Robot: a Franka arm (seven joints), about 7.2 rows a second.
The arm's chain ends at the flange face. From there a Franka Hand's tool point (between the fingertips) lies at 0.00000 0.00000 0.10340 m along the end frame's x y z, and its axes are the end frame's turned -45 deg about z.
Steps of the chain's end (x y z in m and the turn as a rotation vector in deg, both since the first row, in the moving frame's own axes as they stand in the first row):
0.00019, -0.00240, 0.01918, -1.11, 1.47, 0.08
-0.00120, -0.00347, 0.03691, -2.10, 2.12, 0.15
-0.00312, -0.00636, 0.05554, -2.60, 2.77, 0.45
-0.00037, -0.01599, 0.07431, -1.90, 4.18, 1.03
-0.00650, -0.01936, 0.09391, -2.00, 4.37, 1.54
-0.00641, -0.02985, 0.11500, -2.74, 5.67, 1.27
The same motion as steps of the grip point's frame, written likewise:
0.00229, 0.00173, 0.01913, -1.82, 0.25, 0.08
0.00162, 0.00208, 0.03677, -2.98, 0.01, 0.15
0.00248, 0.00015, 0.05531, -3.80, 0.12, 0.45
0.01388, -0.00379, 0.07398, -4.30, 1.61, 1.03
0.01200, -0.01013, 0.09355, -4.50, 1.68, 1.54
0.02019, -0.01489, 0.11438, -5.95, 2.07, 1.27

